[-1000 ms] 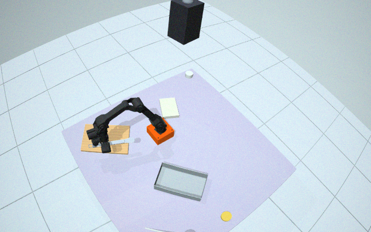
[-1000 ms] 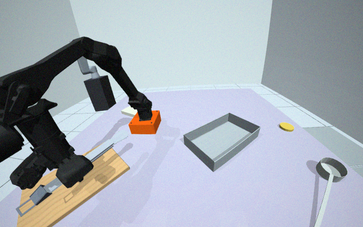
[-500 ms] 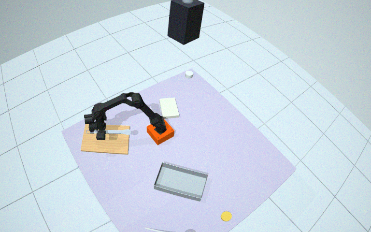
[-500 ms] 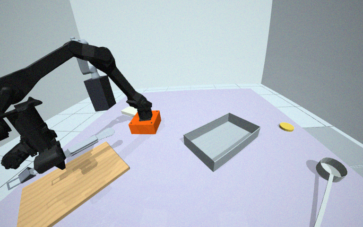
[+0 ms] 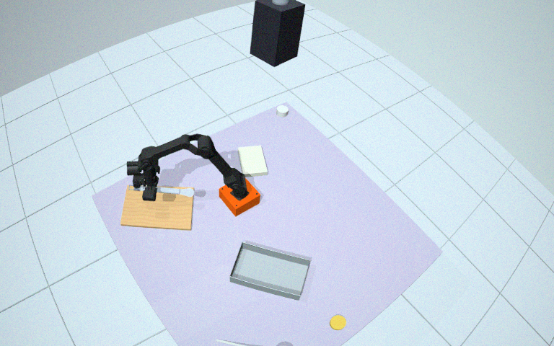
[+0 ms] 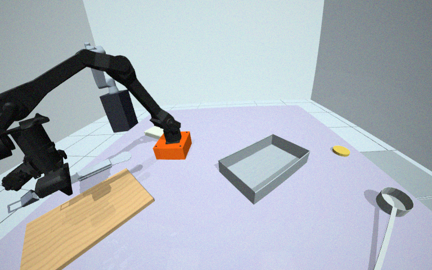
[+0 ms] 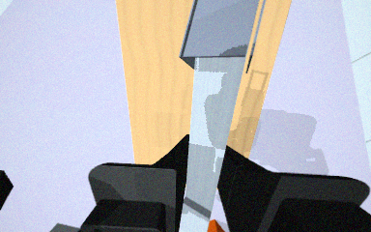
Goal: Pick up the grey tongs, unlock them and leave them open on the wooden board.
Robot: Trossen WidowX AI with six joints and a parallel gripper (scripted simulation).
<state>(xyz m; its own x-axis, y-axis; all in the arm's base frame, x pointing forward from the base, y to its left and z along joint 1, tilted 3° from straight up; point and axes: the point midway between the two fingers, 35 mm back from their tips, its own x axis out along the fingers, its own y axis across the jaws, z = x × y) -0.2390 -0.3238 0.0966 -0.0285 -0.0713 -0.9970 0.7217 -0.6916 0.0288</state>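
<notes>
My gripper tip is now 10 cm above the wooden board. Also, from my gripper tip: white cylinder 5 cm behind, 94 cm to the left, 9 cm below; then cream block 11 cm ahead, 55 cm to the left, 9 cm below; then roasting tin 61 cm ahead, 15 cm to the left, 8 cm below.
</notes>
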